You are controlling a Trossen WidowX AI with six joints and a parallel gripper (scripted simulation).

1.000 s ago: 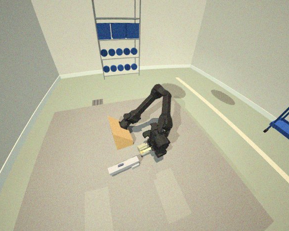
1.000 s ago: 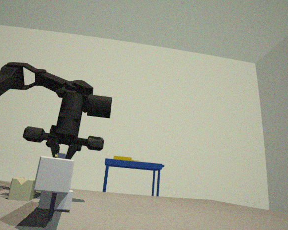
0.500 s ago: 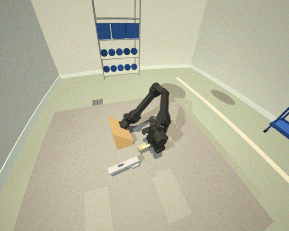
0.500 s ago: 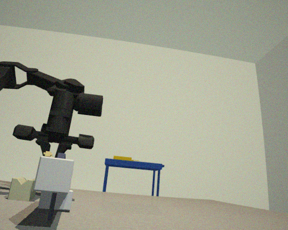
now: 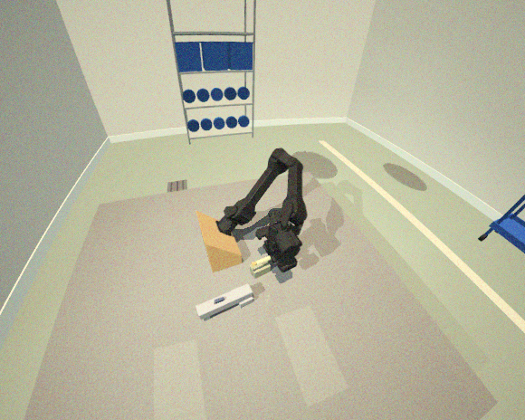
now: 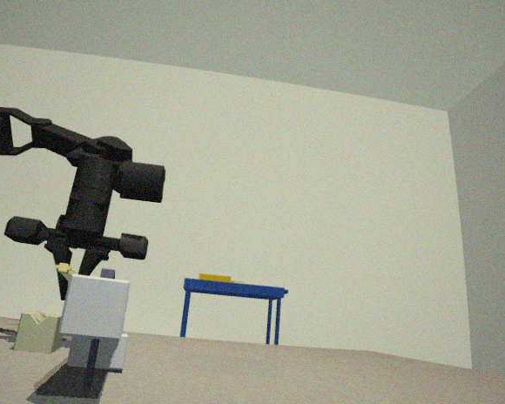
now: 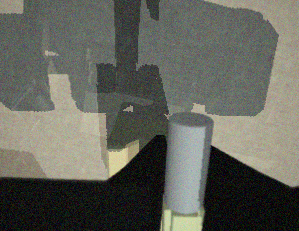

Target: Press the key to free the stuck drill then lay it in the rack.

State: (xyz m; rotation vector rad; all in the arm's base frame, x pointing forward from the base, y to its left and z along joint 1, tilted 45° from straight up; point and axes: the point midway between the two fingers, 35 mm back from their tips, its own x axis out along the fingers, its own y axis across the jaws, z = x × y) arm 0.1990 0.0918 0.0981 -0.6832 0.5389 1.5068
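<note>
The rack block lies 5 cm to the right of my gripper tip, 4 cm below it and 1 cm behind it. Also, from my gripper tip: housing 21 cm to the right, 8 cm ahead, 1 cm below; drill 23 cm to the right, 8 cm ahead, 1 cm below.
</note>
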